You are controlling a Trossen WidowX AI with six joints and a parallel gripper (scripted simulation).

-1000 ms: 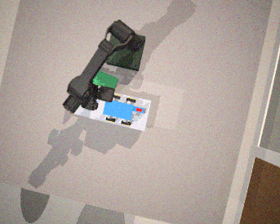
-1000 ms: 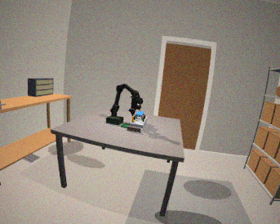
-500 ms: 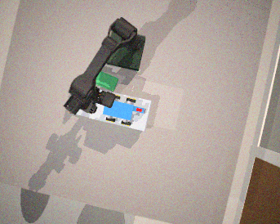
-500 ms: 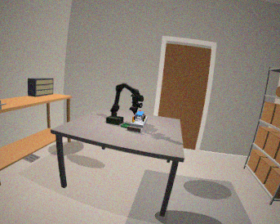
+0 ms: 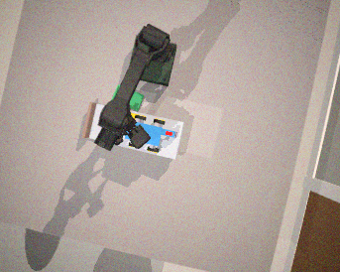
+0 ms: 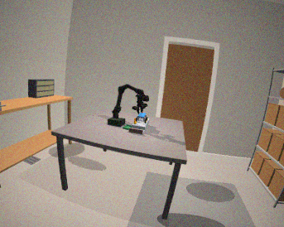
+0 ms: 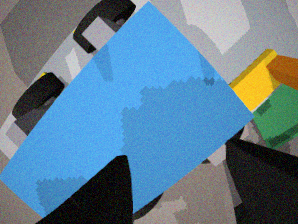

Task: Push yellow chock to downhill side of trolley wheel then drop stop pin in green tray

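Now: the red-headed stop pin 2 cm ahead of my gripper tip, 13 cm to the left of it and 4 cm below it. The rest, counted from my gripper tip: blue trolley (2 cm ahead, 4 cm to the left, 6 cm below); then yellow chock (4 cm behind, 4 cm to the right, 9 cm below); then green tray (12 cm behind, 5 cm to the right, 18 cm below).
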